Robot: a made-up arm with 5 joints.
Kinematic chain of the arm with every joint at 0, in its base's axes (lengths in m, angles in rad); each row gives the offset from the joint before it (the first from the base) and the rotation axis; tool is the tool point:
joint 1: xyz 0 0 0.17 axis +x
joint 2: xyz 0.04 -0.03 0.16 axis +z
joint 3: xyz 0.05 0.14 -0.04 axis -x
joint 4: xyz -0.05 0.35 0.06 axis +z
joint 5: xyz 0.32 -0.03 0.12 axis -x
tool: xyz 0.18 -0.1 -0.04
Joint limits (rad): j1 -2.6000..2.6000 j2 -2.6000..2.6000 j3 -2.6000..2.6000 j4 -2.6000..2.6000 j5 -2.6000..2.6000
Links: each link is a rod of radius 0.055 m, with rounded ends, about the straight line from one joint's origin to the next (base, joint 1, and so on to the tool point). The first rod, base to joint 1, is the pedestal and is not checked.
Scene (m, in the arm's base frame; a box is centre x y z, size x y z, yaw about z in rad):
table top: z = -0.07
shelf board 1: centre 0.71 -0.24 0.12 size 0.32 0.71 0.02 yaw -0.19
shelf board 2: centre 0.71 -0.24 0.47 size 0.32 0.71 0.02 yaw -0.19
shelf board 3: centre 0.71 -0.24 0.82 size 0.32 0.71 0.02 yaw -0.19
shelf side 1: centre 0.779 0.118 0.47 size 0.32 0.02 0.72 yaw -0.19
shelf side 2: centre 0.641 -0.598 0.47 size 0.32 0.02 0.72 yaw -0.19
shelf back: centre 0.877 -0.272 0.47 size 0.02 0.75 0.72 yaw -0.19
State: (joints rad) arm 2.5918 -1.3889 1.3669 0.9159 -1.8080
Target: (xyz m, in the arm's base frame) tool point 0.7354 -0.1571 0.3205
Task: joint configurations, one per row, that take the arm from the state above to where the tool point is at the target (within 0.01 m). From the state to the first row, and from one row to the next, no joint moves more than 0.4 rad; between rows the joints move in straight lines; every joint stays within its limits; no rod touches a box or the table.
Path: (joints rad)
1: 2.2251 -0.9938 1.3439 0.8295 -1.6906
2: 1.8584 -0.5987 1.3209 0.7431 -1.5732
3: 1.4917 -0.2036 1.2979 0.6566 -1.4557
4: 1.1250 0.1916 1.2749 0.5702 -1.3383
5: 1.2420 0.1224 1.3383 0.2554 -1.3550
6: 1.3590 0.0533 1.4016 -0.0595 -1.3717
7: 1.4760 -0.0158 1.4650 -0.3744 -1.3884
8: 1.5930 -0.0850 1.5283 -0.6892 -1.4051
9: 1.9287 -0.2234 1.2162 -0.4220 -1.5109
10: 2.2643 -0.3618 0.9041 -0.1547 -1.6168
11: 2.6000 -0.5002 0.5921 0.1125 -1.7227

